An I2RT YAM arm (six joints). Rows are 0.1 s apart.
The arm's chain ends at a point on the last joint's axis. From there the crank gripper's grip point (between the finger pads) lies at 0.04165 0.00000 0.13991 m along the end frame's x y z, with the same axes.
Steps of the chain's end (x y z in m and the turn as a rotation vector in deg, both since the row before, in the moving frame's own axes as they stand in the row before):
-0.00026 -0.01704 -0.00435 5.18 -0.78 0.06
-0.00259 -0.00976 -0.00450 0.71 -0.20 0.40
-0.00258 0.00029 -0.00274 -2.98 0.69 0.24
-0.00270 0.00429 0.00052 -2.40 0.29 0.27
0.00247 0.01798 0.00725 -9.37 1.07 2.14
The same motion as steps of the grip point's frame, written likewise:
-0.00216 -0.02965 -0.00437 5.18 -0.78 0.06
-0.00307 -0.01121 -0.00436 0.71 -0.20 0.40
-0.00091 0.00773 -0.00345 -2.98 0.69 0.24
-0.00201 0.01034 0.00018 -2.40 0.29 0.27
0.00461 0.04229 0.00446 -9.37 1.07 2.14

